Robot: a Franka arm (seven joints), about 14 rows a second.
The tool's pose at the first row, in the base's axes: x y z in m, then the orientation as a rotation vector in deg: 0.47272, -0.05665, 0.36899, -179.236, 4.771, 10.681
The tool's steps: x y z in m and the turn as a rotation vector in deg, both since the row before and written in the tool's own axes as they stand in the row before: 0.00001, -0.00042, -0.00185, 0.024, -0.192, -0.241; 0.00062, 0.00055, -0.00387, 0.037, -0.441, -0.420; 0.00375, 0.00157, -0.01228, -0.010, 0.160, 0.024; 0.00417, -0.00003, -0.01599, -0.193, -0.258, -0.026; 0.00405, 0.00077, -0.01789, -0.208, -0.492, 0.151; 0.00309, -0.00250, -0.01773, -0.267, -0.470, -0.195; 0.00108, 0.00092, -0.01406, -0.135, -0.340, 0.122; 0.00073, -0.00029, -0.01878, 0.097, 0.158, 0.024
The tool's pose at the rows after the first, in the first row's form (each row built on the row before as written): 0.47297, -0.05625, 0.37083, -179.184, 4.394, 10.976; 0.47403, -0.05687, 0.37459, -179.082, 3.737, 11.657; 0.47927, -0.05873, 0.38627, -179.112, 3.775, 11.408; 0.48543, -0.05905, 0.40160, -179.272, 3.717, 11.830; 0.49176, -0.06013, 0.41880, -179.421, 3.934, 12.621; 0.49741, -0.05785, 0.43592, 179.317, -3.597, -13.361; 0.50052, -0.05882, 0.44967, 179.136, -3.770, -13.886; 0.50415, -0.05853, 0.46811, 179.245, -3.821, -13.643
